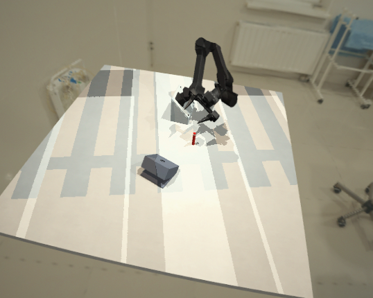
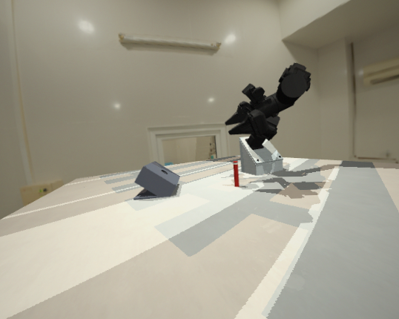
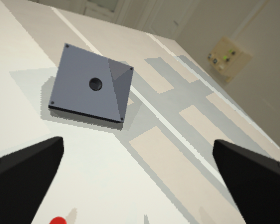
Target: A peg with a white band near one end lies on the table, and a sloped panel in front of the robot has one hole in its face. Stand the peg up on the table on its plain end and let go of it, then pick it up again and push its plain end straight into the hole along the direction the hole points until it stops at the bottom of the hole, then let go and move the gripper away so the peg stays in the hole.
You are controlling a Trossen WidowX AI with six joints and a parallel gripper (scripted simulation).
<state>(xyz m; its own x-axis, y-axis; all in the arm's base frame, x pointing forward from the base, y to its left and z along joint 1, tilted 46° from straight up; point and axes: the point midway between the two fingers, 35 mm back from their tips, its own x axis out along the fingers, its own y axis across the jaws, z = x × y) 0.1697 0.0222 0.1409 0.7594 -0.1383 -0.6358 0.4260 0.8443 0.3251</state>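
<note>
Right now my gripper tip is 30 mm to the right of the red peg and 130 mm above it. From my gripper tip the other things lie so: dark sloped panel: 220 mm ahead, 80 mm to the right, 140 mm below.
</note>
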